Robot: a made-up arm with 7 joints. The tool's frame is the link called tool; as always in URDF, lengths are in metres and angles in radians. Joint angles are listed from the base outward. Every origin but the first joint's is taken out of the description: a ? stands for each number. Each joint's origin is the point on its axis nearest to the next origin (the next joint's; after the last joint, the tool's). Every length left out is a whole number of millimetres.
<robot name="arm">
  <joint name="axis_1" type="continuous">
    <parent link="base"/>
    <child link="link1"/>
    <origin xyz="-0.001 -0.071 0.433" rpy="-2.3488 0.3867 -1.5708"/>
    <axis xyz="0 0 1"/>
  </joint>
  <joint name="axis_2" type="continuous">
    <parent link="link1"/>
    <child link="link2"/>
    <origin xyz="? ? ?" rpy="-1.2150 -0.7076 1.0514"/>
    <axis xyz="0 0 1"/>
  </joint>
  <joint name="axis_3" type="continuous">
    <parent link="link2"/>
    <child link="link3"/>
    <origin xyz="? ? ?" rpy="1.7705 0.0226 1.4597"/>
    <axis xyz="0 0 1"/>
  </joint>
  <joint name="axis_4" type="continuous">
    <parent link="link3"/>
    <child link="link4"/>
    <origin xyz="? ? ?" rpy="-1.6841 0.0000 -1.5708"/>
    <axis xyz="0 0 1"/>
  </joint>
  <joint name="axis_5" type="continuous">
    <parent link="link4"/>
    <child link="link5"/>
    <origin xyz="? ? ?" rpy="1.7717 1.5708 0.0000"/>
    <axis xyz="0 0 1"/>
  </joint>
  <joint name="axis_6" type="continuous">
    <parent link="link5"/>
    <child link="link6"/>
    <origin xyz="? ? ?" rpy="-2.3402 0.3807 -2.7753"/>
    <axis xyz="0 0 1"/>
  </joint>
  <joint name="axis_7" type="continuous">
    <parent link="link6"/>
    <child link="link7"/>
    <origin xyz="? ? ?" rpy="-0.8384 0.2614 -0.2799"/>
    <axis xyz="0 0 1"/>
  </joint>
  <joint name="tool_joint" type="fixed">
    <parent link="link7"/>
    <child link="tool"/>
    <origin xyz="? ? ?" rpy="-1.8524 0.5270 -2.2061"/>
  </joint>
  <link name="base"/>
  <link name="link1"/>
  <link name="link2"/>
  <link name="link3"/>
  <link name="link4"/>
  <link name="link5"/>
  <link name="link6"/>
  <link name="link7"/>
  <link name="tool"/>
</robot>
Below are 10 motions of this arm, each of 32 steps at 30 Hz.
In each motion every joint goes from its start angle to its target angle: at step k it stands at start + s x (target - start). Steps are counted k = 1, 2, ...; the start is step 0. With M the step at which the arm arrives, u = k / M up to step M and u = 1 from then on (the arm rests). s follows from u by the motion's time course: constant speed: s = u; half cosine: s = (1 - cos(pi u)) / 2; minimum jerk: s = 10 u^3 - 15 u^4 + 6 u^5.
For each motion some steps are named. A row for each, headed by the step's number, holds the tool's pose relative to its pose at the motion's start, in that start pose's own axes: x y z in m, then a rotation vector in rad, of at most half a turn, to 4 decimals.
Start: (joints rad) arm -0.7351 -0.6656 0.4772 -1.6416 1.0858 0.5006 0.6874
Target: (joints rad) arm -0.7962 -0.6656 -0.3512 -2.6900 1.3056 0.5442 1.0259
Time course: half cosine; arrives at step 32
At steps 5, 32:
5: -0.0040 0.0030 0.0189 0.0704 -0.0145 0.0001
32: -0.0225 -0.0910 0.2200 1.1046 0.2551 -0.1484

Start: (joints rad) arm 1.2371 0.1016 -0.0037 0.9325 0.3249 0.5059 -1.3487
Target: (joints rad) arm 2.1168 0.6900 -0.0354 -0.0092 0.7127 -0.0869 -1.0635
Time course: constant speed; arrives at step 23
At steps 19, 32:
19: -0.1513 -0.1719 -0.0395 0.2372 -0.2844 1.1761
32: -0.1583 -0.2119 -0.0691 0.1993 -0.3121 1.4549

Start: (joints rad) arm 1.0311 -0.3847 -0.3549 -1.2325 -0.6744 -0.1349 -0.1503
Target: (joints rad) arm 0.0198 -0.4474 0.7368 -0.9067 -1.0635 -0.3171 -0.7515
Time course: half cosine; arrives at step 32
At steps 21, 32:
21: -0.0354 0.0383 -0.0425 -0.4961 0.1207 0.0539
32: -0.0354 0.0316 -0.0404 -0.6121 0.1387 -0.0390

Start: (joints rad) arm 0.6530 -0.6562 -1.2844 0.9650 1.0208 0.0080 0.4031
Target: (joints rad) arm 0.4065 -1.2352 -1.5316 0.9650 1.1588 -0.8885 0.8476
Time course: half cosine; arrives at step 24
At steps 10, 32:
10: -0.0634 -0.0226 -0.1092 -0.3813 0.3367 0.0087
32: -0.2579 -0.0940 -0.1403 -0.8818 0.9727 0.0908

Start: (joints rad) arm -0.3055 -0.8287 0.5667 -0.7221 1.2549 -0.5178 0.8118
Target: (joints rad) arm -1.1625 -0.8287 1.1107 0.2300 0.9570 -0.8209 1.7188
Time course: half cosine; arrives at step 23
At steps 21, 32:
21: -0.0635 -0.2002 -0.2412 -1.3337 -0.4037 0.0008
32: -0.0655 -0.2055 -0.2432 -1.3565 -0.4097 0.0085

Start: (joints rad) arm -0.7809 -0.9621 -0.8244 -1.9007 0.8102 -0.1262 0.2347
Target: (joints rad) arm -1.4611 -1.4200 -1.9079 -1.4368 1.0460 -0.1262 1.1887
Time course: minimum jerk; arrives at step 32
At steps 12, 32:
12: -0.1312 0.0374 -0.1055 -0.3665 -0.1336 0.4332
32: -0.3158 -0.2447 -0.2899 -1.0300 -0.6492 1.7576

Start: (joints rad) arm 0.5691 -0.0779 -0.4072 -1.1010 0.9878 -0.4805 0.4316
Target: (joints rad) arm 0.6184 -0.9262 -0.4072 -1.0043 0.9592 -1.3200 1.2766
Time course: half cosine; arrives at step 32
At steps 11, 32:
11: 0.0182 -0.0216 -0.0894 -0.2946 0.0100 -0.1639
32: -0.0276 -0.1252 -0.2642 -0.9862 0.2355 -0.4393

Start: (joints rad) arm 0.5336 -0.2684 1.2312 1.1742 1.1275 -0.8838 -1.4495
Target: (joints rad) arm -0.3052 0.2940 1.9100 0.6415 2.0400 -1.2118 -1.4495
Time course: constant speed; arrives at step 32
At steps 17, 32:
17: 0.0435 0.0294 -0.1447 -0.0965 0.7467 0.0650
32: -0.0412 0.0415 -0.2952 -0.4378 1.4158 0.1605

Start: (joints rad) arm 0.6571 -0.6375 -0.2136 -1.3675 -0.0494 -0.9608 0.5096
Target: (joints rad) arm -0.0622 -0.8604 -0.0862 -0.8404 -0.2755 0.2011 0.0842
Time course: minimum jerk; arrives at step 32
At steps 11, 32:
11: 0.0279 -0.0191 0.0603 -0.0581 -0.3202 -0.0942
32: -0.1582 0.0257 0.2208 -0.2441 -1.5047 0.0011

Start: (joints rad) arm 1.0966 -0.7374 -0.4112 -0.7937 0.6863 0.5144 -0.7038
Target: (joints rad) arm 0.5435 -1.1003 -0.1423 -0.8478 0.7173 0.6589 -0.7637
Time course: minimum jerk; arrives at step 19
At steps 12, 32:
12: -0.0292 0.0622 -0.0375 -0.2858 -0.3343 -0.0613
32: -0.0506 0.0837 -0.0525 -0.3725 -0.4858 -0.0552

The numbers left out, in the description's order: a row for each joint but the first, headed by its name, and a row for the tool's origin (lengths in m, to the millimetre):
axis_2: -0.055 -0.016 0.000
axis_3: -0.043 0.018 0.000
axis_4: 0.014 0.072 0.000
axis_5: -0.027 -0.013 0.000
axis_6: -0.077 0.050 0.000
axis_7: -0.202 -0.210 0.000
tool: 0.007 0.081 0.000

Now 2 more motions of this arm.
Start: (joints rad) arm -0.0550 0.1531 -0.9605 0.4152 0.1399 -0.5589 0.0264
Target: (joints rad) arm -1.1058 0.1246 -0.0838 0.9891 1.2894 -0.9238 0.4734
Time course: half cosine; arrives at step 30
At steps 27, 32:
27: -0.3420 -0.1682 0.0239 -1.1312 1.5531 0.7091
32: -0.3467 -0.1688 0.0370 -1.1462 1.6046 0.7079

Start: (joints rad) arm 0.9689 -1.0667 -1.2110 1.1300 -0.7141 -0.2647 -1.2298
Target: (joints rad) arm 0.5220 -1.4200 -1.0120 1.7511 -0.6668 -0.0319 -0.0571
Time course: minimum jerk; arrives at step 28
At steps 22, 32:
22: 0.0070 -0.0346 -0.2240 -1.1957 -0.3918 0.3423
32: 0.0015 -0.0419 -0.2355 -1.2431 -0.4189 0.4126

